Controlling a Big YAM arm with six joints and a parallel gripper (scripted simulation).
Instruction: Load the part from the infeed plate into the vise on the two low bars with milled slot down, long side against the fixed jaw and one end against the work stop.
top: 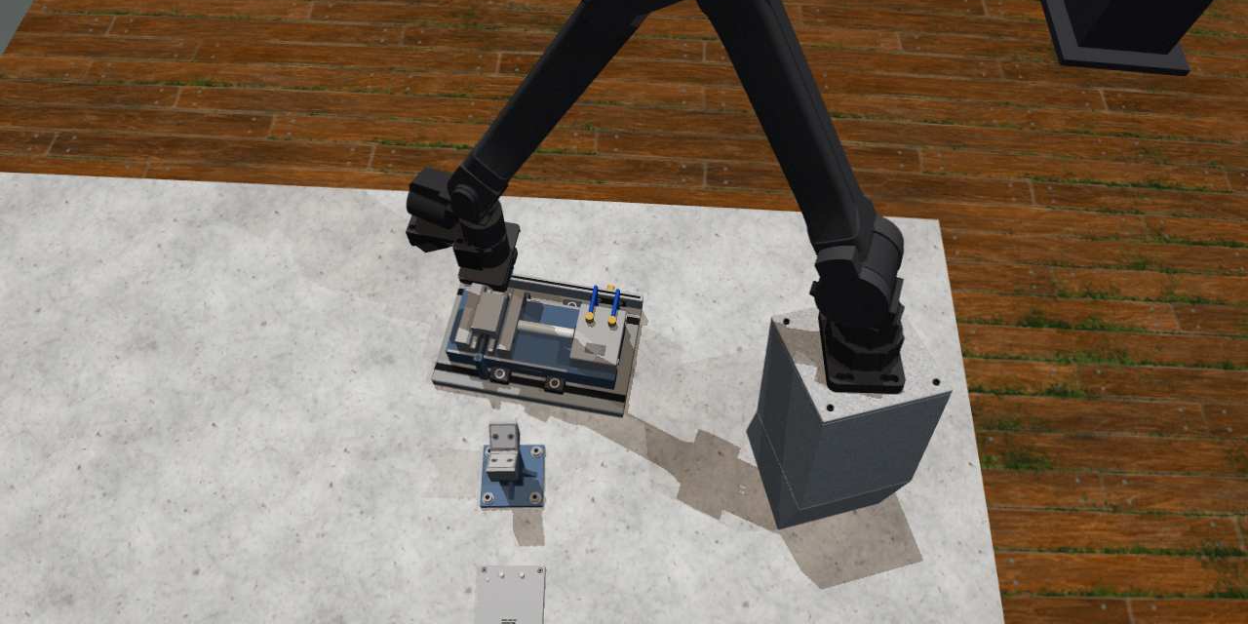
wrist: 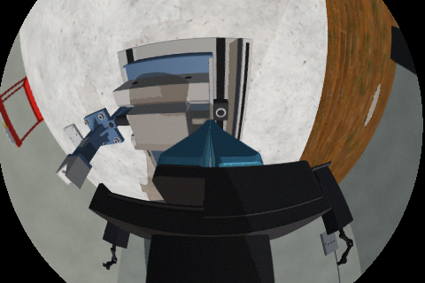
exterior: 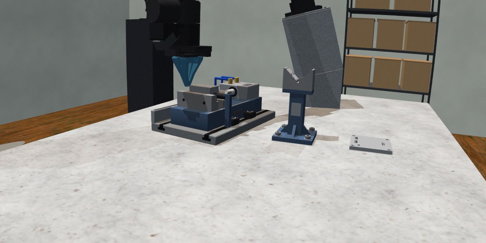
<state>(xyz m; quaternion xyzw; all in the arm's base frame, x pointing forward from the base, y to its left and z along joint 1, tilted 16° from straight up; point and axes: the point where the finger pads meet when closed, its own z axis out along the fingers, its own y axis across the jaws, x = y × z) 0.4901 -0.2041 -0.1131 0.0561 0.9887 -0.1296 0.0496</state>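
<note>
My gripper is now 5 cm to the right of the grey part, 2 cm above it and 1 cm short of it. Round my hand: work stop: 10 cm to the left, 2 cm below, 1 cm ahead; moving jaw: 5 cm to the left, 3 cm below, 3 cm behind; fixed jaw: 5 cm to the left, 4 cm ahead, 3 cm below.
</note>
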